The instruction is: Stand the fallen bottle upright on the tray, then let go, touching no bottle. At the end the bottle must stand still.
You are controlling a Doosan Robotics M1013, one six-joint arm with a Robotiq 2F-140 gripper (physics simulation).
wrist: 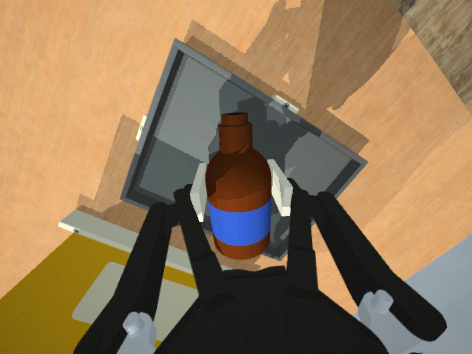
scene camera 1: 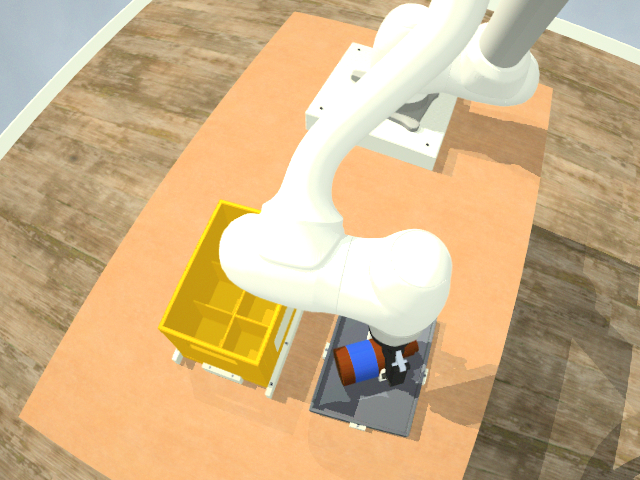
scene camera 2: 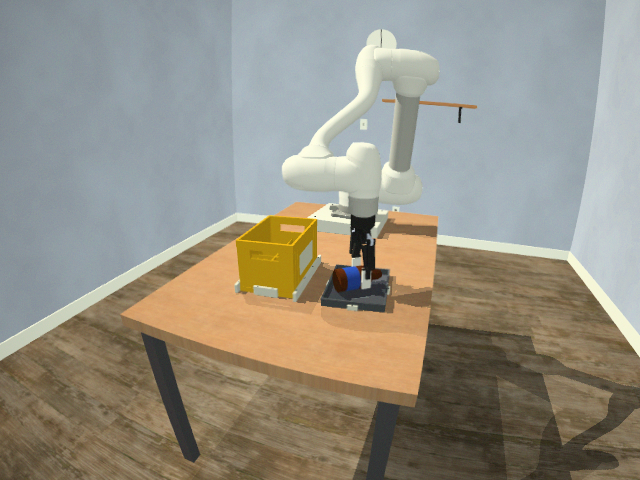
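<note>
The fallen bottle, brown with a blue label, lies on its side in the dark grey tray. Its base points toward the yellow crate and its neck away from it. My gripper points down from above and is shut on the bottle. Its two pale pads stand on either side of the body, between the label and the shoulder. In scene camera 1, the black gripper hides part of the bottle's shoulder and neck.
A yellow crate with open compartments stands beside the tray, on its base side, in pale brackets. The tray has a low rim with small pale clips outside. The white robot base stands at the back of the table.
</note>
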